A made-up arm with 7 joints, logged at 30 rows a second.
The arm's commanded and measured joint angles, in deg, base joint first. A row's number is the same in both.
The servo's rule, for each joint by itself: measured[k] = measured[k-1] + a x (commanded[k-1-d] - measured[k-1]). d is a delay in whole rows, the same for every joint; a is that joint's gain. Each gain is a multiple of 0.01, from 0.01 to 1. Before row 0 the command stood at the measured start. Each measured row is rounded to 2 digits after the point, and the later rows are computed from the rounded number. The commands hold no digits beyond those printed.
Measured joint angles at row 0:
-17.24, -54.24, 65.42, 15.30, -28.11, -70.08, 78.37
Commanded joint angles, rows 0 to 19:
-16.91, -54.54, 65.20, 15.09, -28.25, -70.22, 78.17
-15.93, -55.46, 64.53, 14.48, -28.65, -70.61, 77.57
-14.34, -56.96, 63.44, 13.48, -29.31, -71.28, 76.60
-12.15, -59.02, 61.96, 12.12, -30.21, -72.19, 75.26
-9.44, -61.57, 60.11, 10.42, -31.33, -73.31, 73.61
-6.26, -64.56, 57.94, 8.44, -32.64, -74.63, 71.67
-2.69, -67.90, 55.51, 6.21, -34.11, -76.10, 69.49
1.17, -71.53, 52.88, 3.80, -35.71, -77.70, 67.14
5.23, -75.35, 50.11, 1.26, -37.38, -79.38, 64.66
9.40, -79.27, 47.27, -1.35, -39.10, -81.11, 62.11
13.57, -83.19, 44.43, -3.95, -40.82, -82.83, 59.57
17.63, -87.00, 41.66, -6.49, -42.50, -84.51, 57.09
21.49, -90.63, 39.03, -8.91, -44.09, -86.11, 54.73
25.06, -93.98, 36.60, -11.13, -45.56, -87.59, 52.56
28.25, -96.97, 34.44, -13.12, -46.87, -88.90, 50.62
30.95, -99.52, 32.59, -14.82, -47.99, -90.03, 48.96
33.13, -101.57, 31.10, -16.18, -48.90, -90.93, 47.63
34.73, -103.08, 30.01, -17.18, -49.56, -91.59, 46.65
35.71, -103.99, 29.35, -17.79, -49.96, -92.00, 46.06
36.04, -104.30, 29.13, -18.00, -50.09, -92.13, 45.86
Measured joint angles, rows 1 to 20:
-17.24, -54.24, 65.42, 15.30, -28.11, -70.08, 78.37
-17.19, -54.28, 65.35, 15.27, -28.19, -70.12, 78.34
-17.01, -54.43, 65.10, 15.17, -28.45, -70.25, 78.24
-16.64, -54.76, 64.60, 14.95, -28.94, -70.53, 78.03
-16.01, -55.31, 63.81, 14.58, -29.66, -70.98, 77.67
-15.09, -56.12, 62.70, 14.04, -30.61, -71.61, 77.14
-13.85, -57.22, 61.27, 13.31, -31.77, -72.43, 76.43
-12.29, -58.61, 59.54, 12.39, -33.10, -73.42, 75.53
-10.41, -60.29, 57.54, 11.27, -34.59, -74.58, 74.44
-8.22, -62.25, 55.31, 9.97, -36.18, -75.88, 73.17
-5.75, -64.46, 52.90, 8.50, -37.84, -77.29, 71.73
-3.05, -66.89, 50.36, 6.88, -39.54, -78.79, 70.15
-0.15, -69.50, 47.75, 5.14, -41.23, -80.33, 68.45
2.88, -72.25, 45.13, 3.31, -42.86, -81.89, 66.67
5.99, -75.07, 42.57, 1.43, -44.40, -83.43, 64.84
9.11, -77.92, 40.13, -0.46, -45.81, -84.91, 62.99
12.17, -80.73, 37.87, -2.33, -47.05, -86.29, 61.17
15.10, -83.44, 35.84, -4.13, -48.10, -87.54, 59.41
17.85, -85.99, 34.09, -5.83, -48.93, -88.63, 57.75
20.35, -88.33, 32.67, -7.38, -49.52, -89.54, 56.23
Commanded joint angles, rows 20 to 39:
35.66, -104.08, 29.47, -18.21, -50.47, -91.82, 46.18
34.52, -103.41, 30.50, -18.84, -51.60, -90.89, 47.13
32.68, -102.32, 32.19, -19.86, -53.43, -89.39, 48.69
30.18, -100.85, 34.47, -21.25, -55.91, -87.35, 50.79
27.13, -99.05, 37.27, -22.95, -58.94, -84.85, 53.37
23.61, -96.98, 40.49, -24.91, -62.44, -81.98, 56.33
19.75, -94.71, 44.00, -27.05, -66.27, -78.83, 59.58
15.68, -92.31, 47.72, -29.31, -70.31, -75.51, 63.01
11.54, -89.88, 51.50, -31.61, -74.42, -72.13, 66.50
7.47, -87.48, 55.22, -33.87, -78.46, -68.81, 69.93
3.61, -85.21, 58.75, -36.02, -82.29, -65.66, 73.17
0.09, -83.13, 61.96, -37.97, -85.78, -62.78, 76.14
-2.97, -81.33, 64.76, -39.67, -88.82, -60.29, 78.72
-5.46, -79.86, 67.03, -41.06, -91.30, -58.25, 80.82
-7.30, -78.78, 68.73, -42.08, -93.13, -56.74, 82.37
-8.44, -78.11, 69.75, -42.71, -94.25, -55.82, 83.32
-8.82, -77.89, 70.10, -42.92, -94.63, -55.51, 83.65
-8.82, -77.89, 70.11, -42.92, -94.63, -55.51, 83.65
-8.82, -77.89, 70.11, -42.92, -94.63, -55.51, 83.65
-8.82, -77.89, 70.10, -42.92, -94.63, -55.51, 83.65
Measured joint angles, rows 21 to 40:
22.55, -90.41, 31.61, -8.76, -49.84, -90.24, 54.88
24.39, -92.19, 30.97, -9.99, -50.20, -90.67, 53.75
25.81, -93.65, 30.83, -11.14, -51.00, -90.73, 52.89
26.77, -94.78, 31.24, -12.27, -52.39, -90.37, 52.34
27.25, -95.57, 32.21, -13.44, -54.40, -89.55, 52.14
27.23, -96.02, 33.73, -14.68, -56.99, -88.28, 52.30
26.72, -96.14, 35.76, -16.01, -60.10, -86.58, 52.82
25.74, -95.95, 38.23, -17.45, -63.62, -84.49, 53.70
24.33, -95.48, 41.08, -18.99, -67.43, -82.07, 54.91
22.54, -94.75, 44.21, -20.63, -71.41, -79.39, 56.42
20.43, -93.80, 47.51, -22.35, -75.43, -76.53, 58.18
18.08, -92.68, 50.88, -24.13, -79.34, -73.60, 60.13
15.56, -91.44, 54.20, -25.93, -83.01, -70.68, 62.21
12.97, -90.13, 57.37, -27.72, -86.32, -67.87, 64.36
10.39, -88.79, 60.27, -29.45, -89.16, -65.27, 66.50
7.91, -87.49, 62.81, -31.09, -91.42, -62.97, 68.56
5.62, -86.27, 64.89, -32.60, -93.03, -61.04, 70.48
3.60, -85.18, 66.45, -33.94, -93.94, -59.55, 72.19
1.86, -84.23, 67.55, -35.11, -94.33, -58.46, 73.68
0.36, -83.41, 68.32, -36.13, -94.50, -57.66, 74.98

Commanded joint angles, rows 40 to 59:
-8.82, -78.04, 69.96, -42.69, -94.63, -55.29, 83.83
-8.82, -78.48, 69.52, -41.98, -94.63, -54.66, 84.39
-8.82, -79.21, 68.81, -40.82, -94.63, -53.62, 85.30
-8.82, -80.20, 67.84, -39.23, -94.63, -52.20, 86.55
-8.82, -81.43, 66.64, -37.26, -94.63, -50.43, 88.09
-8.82, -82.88, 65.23, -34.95, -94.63, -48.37, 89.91
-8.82, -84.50, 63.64, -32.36, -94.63, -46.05, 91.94
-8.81, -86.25, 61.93, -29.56, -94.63, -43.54, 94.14
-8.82, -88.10, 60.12, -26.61, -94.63, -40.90, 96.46
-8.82, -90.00, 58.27, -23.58, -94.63, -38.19, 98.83
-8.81, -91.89, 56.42, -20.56, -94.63, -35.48, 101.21
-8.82, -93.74, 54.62, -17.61, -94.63, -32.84, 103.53
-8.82, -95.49, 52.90, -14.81, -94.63, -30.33, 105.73
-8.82, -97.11, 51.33, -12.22, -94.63, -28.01, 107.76
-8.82, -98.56, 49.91, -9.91, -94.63, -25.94, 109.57
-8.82, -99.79, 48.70, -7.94, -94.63, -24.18, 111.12
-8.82, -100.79, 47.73, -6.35, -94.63, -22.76, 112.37
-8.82, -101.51, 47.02, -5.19, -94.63, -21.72, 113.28
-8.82, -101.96, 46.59, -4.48, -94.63, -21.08, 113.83
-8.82, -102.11, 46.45, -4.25, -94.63, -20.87, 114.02
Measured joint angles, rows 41 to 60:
-0.93, -82.69, 68.85, -37.01, -94.57, -57.08, 76.11
-2.03, -82.09, 69.18, -37.75, -94.60, -56.60, 77.11
-2.98, -81.62, 69.28, -38.30, -94.62, -56.08, 78.06
-3.80, -81.31, 69.14, -38.63, -94.63, -55.42, 79.00
-4.50, -81.17, 68.75, -38.71, -94.63, -54.55, 79.98
-5.10, -81.20, 68.12, -38.52, -94.63, -53.44, 81.03
-5.62, -81.42, 67.25, -38.06, -94.63, -52.07, 82.18
-6.07, -81.82, 66.17, -37.32, -94.63, -50.44, 83.45
-6.45, -82.40, 64.90, -36.31, -94.63, -48.58, 84.84
-6.78, -83.14, 63.47, -35.05, -94.63, -46.51, 86.35
-7.07, -84.03, 61.91, -33.56, -94.63, -44.26, 87.97
-7.31, -85.05, 60.26, -31.87, -94.63, -41.89, 89.69
-7.52, -86.18, 58.57, -30.02, -94.63, -39.45, 91.49
-7.70, -87.39, 56.87, -28.04, -94.63, -36.99, 93.34
-7.86, -88.65, 55.21, -25.98, -94.63, -34.57, 95.21
-7.99, -89.94, 53.62, -23.89, -94.63, -32.24, 97.08
-8.11, -91.22, 52.14, -21.82, -94.63, -30.06, 98.91
-8.21, -92.46, 50.82, -19.81, -94.63, -28.09, 100.66
-8.30, -93.64, 49.68, -17.91, -94.63, -26.37, 102.30
-8.37, -94.72, 48.75, -16.16, -94.63, -24.94, 103.80

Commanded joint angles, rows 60 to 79:
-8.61, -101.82, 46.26, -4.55, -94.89, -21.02, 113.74
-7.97, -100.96, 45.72, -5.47, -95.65, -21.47, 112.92
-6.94, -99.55, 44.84, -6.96, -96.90, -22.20, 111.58
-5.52, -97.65, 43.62, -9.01, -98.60, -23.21, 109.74
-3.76, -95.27, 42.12, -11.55, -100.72, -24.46, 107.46
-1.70, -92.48, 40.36, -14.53, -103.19, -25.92, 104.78
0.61, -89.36, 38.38, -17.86, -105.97, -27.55, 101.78
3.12, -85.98, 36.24, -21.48, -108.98, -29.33, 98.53
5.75, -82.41, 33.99, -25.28, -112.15, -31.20, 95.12
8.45, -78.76, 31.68, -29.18, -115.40, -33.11, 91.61
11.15, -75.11, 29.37, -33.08, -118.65, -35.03, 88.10
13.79, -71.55, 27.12, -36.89, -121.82, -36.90, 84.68
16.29, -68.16, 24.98, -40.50, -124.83, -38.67, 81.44
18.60, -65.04, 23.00, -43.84, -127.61, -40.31, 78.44
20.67, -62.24, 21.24, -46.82, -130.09, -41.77, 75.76
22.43, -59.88, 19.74, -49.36, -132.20, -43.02, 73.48
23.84, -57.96, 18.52, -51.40, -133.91, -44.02, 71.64
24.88, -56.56, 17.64, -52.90, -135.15, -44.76, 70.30
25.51, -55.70, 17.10, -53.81, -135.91, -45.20, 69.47
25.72, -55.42, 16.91, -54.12, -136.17, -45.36, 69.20
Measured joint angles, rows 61 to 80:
-8.43, -95.68, 48.06, -14.61, -94.63, -23.84, 105.13
-8.46, -96.48, 47.52, -13.30, -94.78, -23.08, 106.25
-8.39, -97.06, 46.98, -12.28, -95.28, -22.65, 107.12
-8.19, -97.38, 46.34, -11.59, -96.20, -22.53, 107.70
-7.82, -97.42, 45.52, -11.25, -97.57, -22.71, 107.97
-7.25, -97.14, 44.50, -11.29, -99.37, -23.18, 107.90
-6.47, -96.53, 43.26, -11.71, -101.55, -23.92, 107.49
-5.48, -95.60, 41.80, -12.51, -104.07, -24.90, 106.75
-4.28, -94.35, 40.13, -13.68, -106.87, -26.10, 105.68
-2.88, -92.80, 38.29, -15.19, -109.88, -27.48, 104.31
-1.29, -90.97, 36.31, -17.01, -113.03, -29.00, 102.66
0.45, -88.91, 34.23, -19.10, -116.23, -30.63, 100.77
2.32, -86.65, 32.10, -21.41, -119.42, -32.32, 98.68
4.28, -84.25, 29.96, -23.89, -122.50, -34.03, 96.44
6.28, -81.75, 27.87, -26.48, -125.41, -35.73, 94.10
8.29, -79.21, 25.88, -29.12, -128.08, -37.36, 91.72
10.27, -76.70, 24.04, -31.75, -130.43, -38.89, 89.35
12.17, -74.26, 22.38, -34.30, -132.41, -40.28, 87.05
13.95, -71.96, 20.96, -36.72, -133.97, -41.49, 84.87
15.57, -69.85, 19.80, -38.94, -135.08, -42.49, 82.87

